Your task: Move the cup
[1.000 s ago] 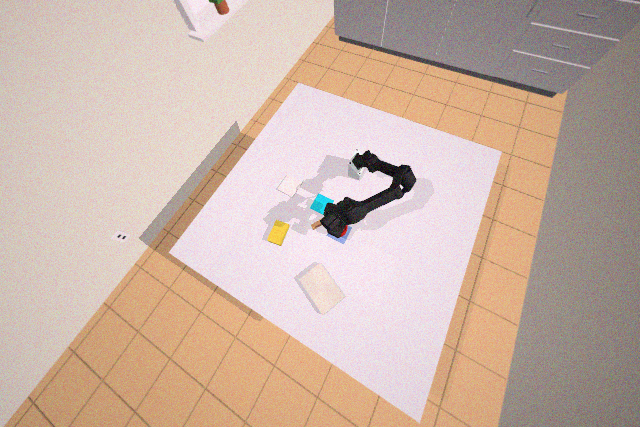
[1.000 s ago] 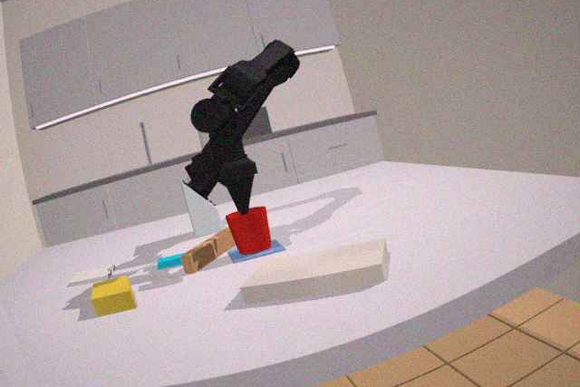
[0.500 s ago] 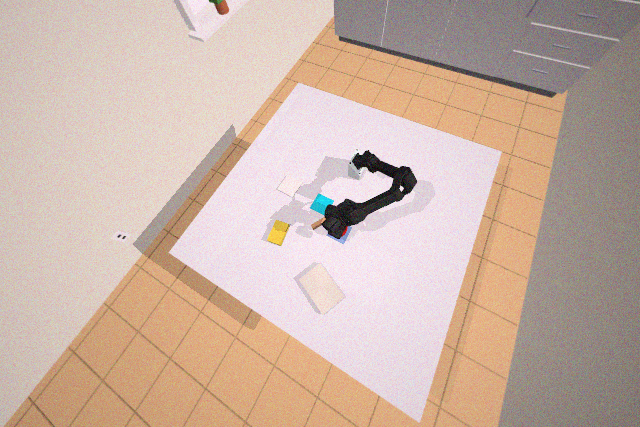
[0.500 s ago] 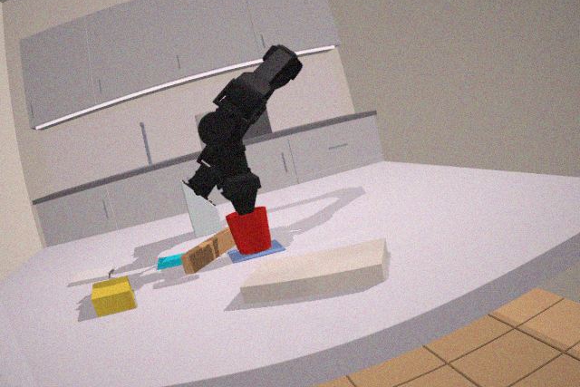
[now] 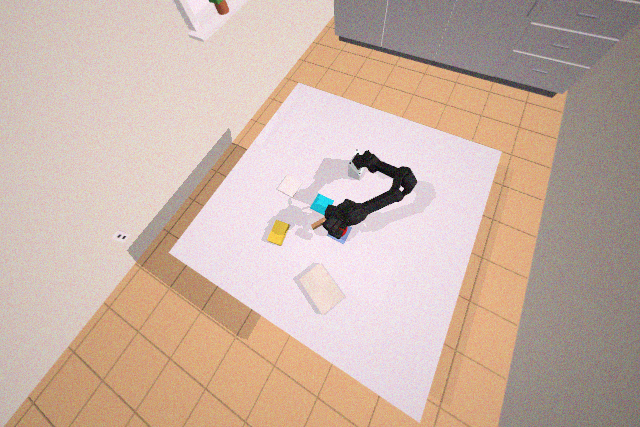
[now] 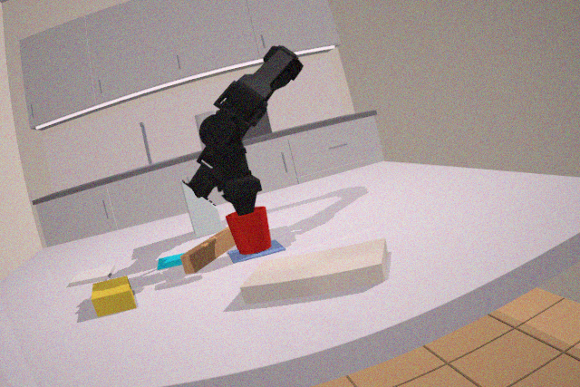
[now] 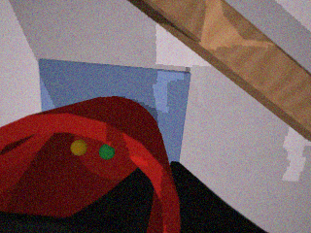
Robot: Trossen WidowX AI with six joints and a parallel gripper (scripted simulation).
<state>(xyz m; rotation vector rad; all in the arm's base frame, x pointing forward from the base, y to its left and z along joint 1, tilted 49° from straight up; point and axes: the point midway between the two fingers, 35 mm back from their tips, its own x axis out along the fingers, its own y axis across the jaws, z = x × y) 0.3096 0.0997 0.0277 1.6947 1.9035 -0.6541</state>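
Right now the green marble is 3 cm ahead of my gripper tip, 1 cm to the left of it and 2 cm below it. Round my gripper tip: wooden plank 1 cm behind, 7 cm to the right, 3 cm below; then red cup 3 cm ahead; then yellow marble 5 cm ahead, 1 cm to the left, 2 cm below.
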